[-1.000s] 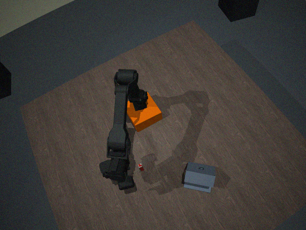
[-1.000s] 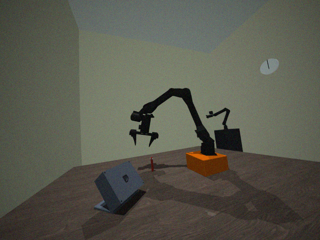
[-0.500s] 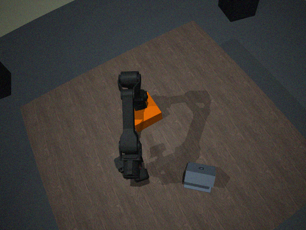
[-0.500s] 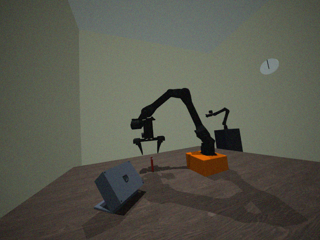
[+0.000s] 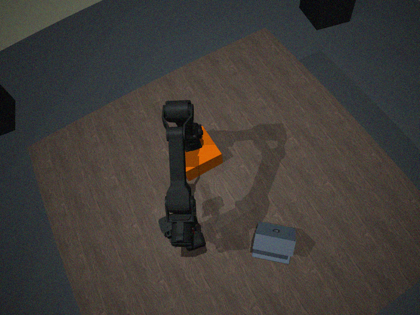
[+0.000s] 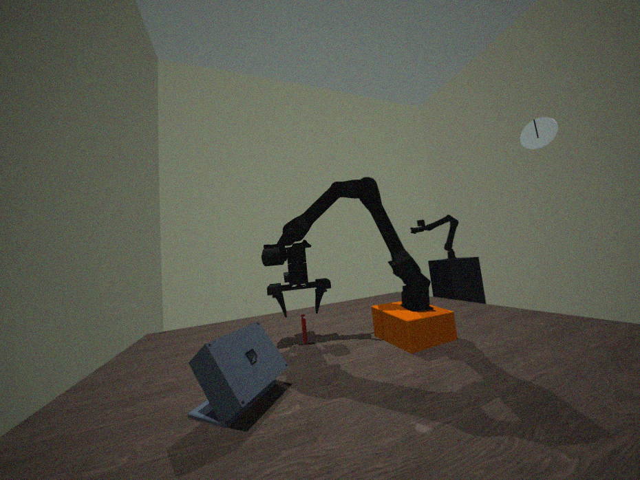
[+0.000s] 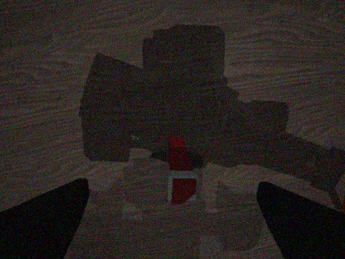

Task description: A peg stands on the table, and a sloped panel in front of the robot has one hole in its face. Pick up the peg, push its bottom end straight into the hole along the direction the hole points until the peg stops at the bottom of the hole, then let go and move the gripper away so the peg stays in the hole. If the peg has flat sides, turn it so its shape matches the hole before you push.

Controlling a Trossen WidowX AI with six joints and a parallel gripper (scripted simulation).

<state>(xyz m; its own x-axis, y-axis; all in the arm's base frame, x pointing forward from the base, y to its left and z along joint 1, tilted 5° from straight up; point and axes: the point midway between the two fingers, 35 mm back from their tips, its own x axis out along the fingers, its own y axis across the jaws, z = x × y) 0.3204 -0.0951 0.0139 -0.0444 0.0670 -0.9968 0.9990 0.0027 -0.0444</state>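
Now: gripper tip 2 cm above the red peg. From my gripper tip the other things lie so: grey sloped panel (25 cm to the left, 13 cm ahead, 2 cm below).
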